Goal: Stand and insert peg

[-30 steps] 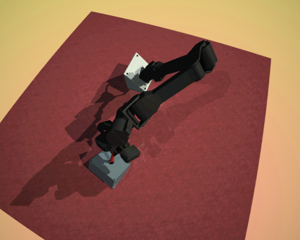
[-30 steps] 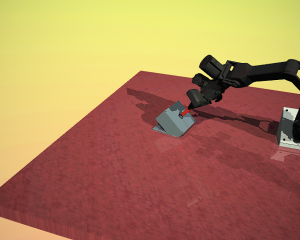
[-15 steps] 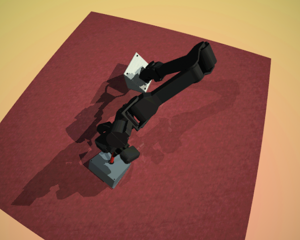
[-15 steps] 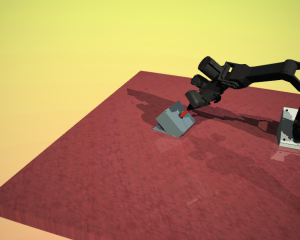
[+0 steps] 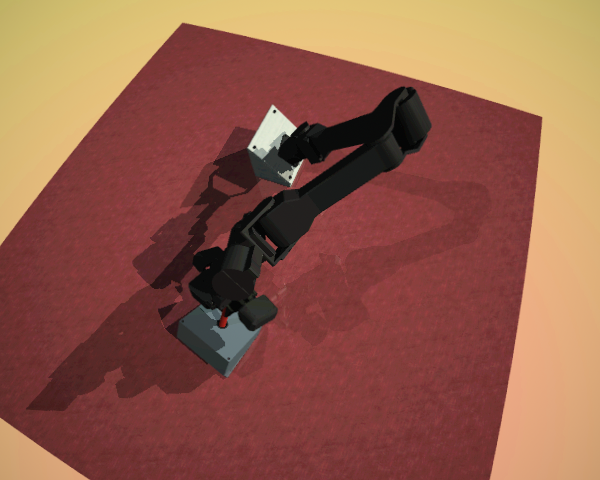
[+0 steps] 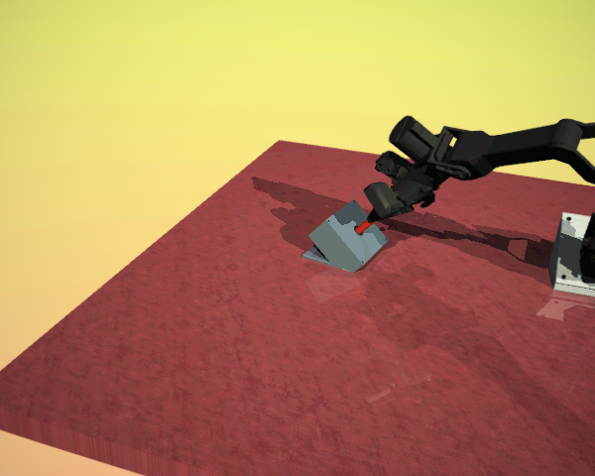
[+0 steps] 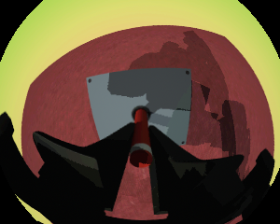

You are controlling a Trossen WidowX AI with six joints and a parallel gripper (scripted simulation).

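Right now the grey sloped panel is 5 cm below my gripper tip, 4 cm ahead of it and 1 cm to the right of it. Round my gripper tip: red peg 1 cm behind, 1 cm above.
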